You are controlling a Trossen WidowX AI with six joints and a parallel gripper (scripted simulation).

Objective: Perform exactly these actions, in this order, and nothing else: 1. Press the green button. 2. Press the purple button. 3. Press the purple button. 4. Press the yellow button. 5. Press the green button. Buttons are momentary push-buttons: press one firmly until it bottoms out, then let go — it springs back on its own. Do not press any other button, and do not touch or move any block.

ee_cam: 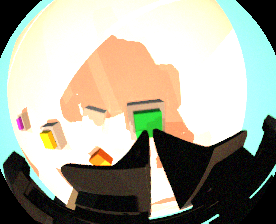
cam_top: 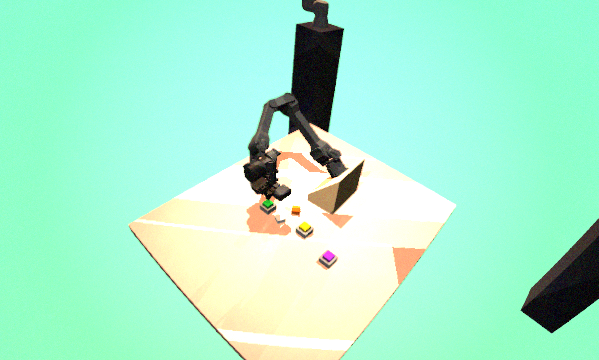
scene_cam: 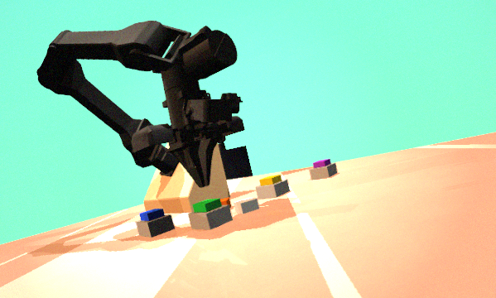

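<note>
The green button lies 3 cm below my gripper tip. The rest, counted from my gripper tip: small white block: 7 cm to the left, 5 cm below; blue button: 9 cm behind, 6 cm to the right, 3 cm below; small orange block: 8 cm behind, 8 cm to the left, 5 cm below.
</note>
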